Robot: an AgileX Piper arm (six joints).
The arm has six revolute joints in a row. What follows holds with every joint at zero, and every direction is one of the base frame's.
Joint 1 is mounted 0.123 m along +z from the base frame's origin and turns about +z.
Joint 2 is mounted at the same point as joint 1 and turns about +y.
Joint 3 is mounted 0.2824 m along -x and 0.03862 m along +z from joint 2 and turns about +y.
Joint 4 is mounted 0.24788 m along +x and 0.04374 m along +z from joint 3 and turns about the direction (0.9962, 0, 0.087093).
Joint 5 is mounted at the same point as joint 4 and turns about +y.
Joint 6 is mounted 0.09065 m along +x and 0.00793 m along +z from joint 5 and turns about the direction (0.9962, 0, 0.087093).
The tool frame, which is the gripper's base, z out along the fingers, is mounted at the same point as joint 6; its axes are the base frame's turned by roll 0, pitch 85.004 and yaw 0 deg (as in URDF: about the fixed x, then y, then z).
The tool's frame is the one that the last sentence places.
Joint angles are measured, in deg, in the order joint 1, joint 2, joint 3, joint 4, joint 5, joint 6. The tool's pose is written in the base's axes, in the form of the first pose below.
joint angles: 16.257, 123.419, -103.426, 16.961, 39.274, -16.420
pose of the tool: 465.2, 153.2, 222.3, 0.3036, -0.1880, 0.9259, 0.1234
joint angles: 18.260, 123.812, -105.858, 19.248, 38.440, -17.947
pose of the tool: 465.2, 173.1, 233.3, 0.3255, -0.2043, 0.9122, 0.1423
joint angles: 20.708, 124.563, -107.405, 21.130, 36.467, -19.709
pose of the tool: 463.3, 196.0, 237.6, 0.3459, -0.2244, 0.8974, 0.1571
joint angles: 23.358, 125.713, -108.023, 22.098, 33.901, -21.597
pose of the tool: 459.7, 219.3, 233.6, 0.3605, -0.2486, 0.8840, 0.1637
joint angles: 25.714, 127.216, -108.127, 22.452, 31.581, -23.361
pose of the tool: 455.7, 239.7, 223.2, 0.3667, -0.2725, 0.8742, 0.1646
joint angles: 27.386, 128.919, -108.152, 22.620, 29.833, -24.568
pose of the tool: 453.1, 254.4, 209.8, 0.3666, -0.2892, 0.8690, 0.1637
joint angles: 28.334, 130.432, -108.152, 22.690, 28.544, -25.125
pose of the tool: 452.3, 262.9, 197.4, 0.3642, -0.2972, 0.8676, 0.1623
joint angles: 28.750, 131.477, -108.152, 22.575, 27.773, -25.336
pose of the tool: 452.5, 266.8, 188.5, 0.3619, -0.3008, 0.8677, 0.1602
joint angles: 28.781, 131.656, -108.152, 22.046, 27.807, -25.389
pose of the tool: 452.6, 266.8, 186.7, 0.3607, -0.3046, 0.8675, 0.1565
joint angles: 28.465, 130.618, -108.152, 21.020, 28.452, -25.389
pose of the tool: 452.5, 263.0, 195.3, 0.3650, -0.3093, 0.8651, 0.1506
